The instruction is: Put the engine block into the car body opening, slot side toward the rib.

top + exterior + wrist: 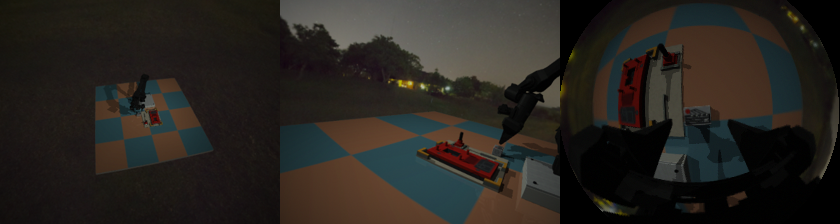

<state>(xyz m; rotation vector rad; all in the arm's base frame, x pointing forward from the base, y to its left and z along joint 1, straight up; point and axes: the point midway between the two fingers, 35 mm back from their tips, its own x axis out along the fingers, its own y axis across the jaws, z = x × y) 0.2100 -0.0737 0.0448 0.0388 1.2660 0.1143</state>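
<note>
Right now the dark square block is 10 mm to the left of my gripper tip and 40 mm below it. Also, from my gripper tip: black upright post: 140 mm ahead, 90 mm to the left, 20 mm below.
</note>
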